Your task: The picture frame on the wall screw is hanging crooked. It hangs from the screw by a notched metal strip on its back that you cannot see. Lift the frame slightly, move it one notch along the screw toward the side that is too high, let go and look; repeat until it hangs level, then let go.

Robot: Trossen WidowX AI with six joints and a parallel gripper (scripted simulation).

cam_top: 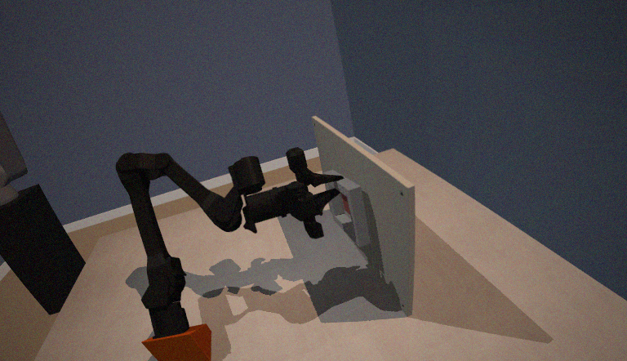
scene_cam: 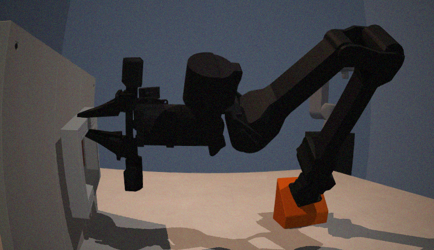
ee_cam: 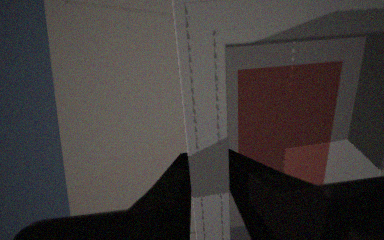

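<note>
The picture frame lies 10 mm to the right of my gripper tip and 50 mm below it. The rest, counted from my gripper tip: grey wall panel: 10 mm ahead, 60 mm below.
</note>
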